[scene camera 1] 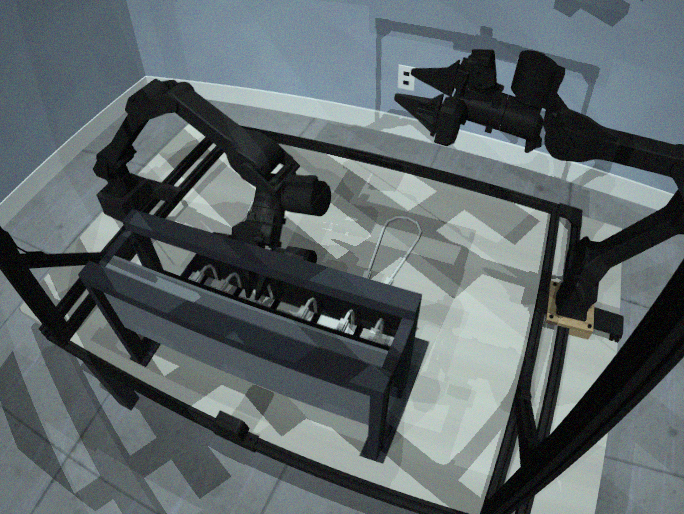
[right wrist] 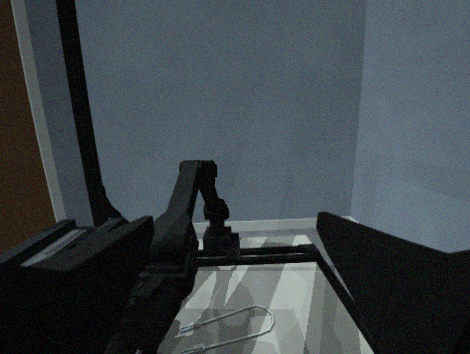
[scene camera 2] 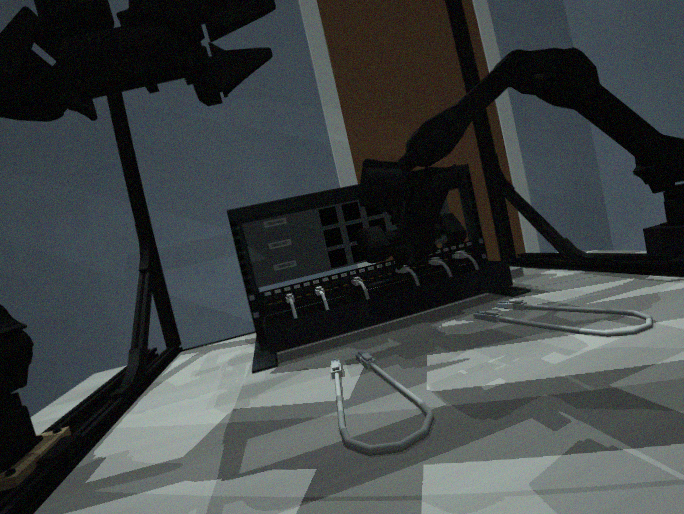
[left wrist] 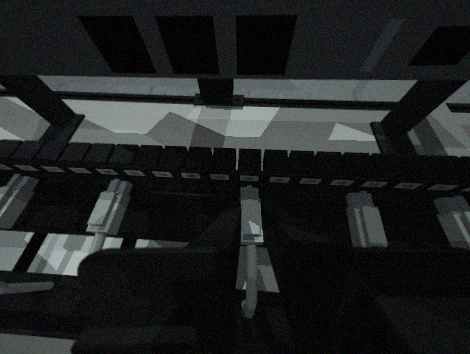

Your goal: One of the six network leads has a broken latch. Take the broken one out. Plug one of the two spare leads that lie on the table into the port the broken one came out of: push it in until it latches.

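Places are measured from the left arm's base along level axes (x left, y back, z up), in centimetres.
Pixels of known places: left gripper, between the fingertips: [scene camera 1: 252, 299] [scene camera 2: 401, 267] [left wrist: 250, 207]; right gripper, between the fingertips: [scene camera 1: 403, 83] [right wrist: 236, 222] [scene camera 2: 273, 30]; left arm's base, origin of its link: [scene camera 1: 121, 186] [right wrist: 217, 231]; right arm's base, origin of its link: [scene camera 1: 571, 305].
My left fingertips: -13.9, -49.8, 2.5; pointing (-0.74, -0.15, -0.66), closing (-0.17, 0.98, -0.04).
Note:
Ahead of a thing's pixels: the offset from my left fingertips to its top centre, as dx, dy, dz. "pt": to the spot under its first point.
Six grey network leads sit in a row of ports in the dark rack {-3.9, -5.0, +17.0} [scene camera 1: 353, 274] [scene camera 2: 293, 200]. My left gripper [scene camera 1: 257, 285] [scene camera 2: 407, 264] is inside the rack, shut on the plug of one lead {-0.3, -0.1, +0.4} [left wrist: 251, 217], third from the left in scene camera 1; the plug is still in its port and its cable bends down below. Neighbouring plugs {pt +1.5, -8.5, +0.2} [left wrist: 109, 209] {pt +0.1, +6.5, +0.3} [left wrist: 367, 225] stand either side. I cannot make out which latch is broken. One spare lead {pt +38.0, -13.1, -8.8} [scene camera 1: 406, 218] [scene camera 2: 381, 448] lies looped on the table; the other spare {pt +31.0, +13.9, -8.8} [scene camera 2: 613, 332] lies farther right. My right gripper [scene camera 1: 403, 84] is open and empty, high up.
The rack's upper rails enclose the plug row and stand close around the left gripper. Dark frame bars [scene camera 1: 420, 171] run around the table. A spare lead [right wrist: 273, 320] shows low in the right wrist view. The wall outlet [scene camera 1: 406, 77] is behind the right gripper.

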